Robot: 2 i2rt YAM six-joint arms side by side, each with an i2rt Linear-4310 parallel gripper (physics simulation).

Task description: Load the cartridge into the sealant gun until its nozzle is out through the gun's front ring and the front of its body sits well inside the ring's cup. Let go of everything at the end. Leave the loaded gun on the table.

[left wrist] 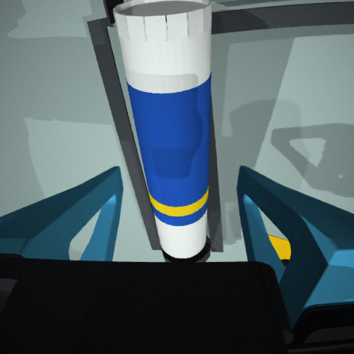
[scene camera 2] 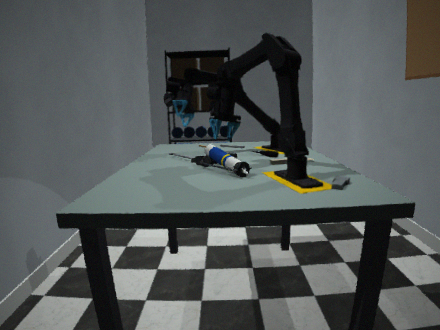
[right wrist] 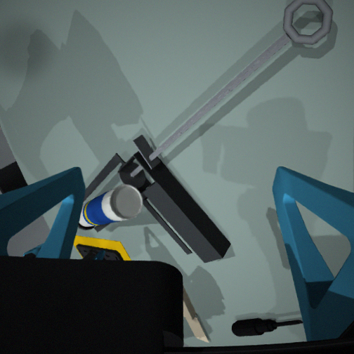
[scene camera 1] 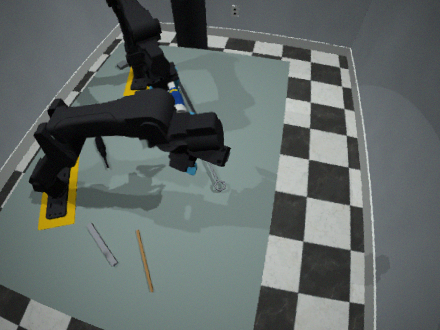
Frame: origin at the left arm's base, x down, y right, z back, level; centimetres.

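Seen in the pictures: left gripper, between the fingertips: [scene camera 2: 222, 140] [scene camera 1: 170, 93]; right gripper, between the fingertips: [scene camera 2: 181, 121]; left arm's base, origin of its link: [scene camera 2: 296, 179] [scene camera 1: 141, 75]; right arm's base, origin of its link: [scene camera 2: 276, 149] [scene camera 1: 59, 191].
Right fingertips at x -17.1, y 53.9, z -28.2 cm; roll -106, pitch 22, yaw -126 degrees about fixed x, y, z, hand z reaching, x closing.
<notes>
Offsets run from my right fingertips to a thing's middle. "*": to the spot under its first point.
The white-and-blue cartridge {dx +13.1, dy -34.3, dz +10.8 cm} [scene camera 1: 177, 99] [scene camera 2: 218, 154] [left wrist: 172, 130] [right wrist: 102, 209] lies along the black sealant gun {* dx +14.5, dy -22.8, dz +3.8 cm} [scene camera 2: 201, 160] [left wrist: 118, 110] [right wrist: 186, 215]. Its front is at the black front ring {* dx +13.9, dy -44.7, dz +12.6 cm} [scene camera 2: 241, 168], where a pale nozzle tip shows. Its rear end is tilted up, above the frame. How deep the front sits in the cup is hidden. The gun's plunger rod {* dx +15.1, dy +0.7, dz -3.3 cm} [scene camera 1: 214, 174] [right wrist: 225, 95] runs back to a pull ring [right wrist: 286, 31]. My left gripper [scene camera 2: 224, 135] [left wrist: 179, 176] is partly open and empty above the cartridge. My right gripper [scene camera 2: 183, 114] [right wrist: 178, 177] is wide open and empty, higher up behind the gun.
A metal strip {dx +16.6, dy +21.6, dz +31.2 cm} [scene camera 1: 103, 245] and a wooden stick {dx +16.8, dy +26.3, dz +17.7 cm} [scene camera 1: 145, 261] lie at the lower left in scene camera 1. A black screwdriver {dx +15.8, dy -10.8, dz +36.5 cm} [scene camera 1: 101, 149] [right wrist: 250, 327] lies near the right arm. A grey block {dx +16.4, dy -64.5, dz +37.0 cm} [scene camera 2: 341, 183] lies beside the left arm's yellow-edged base [scene camera 2: 310, 189].
</notes>
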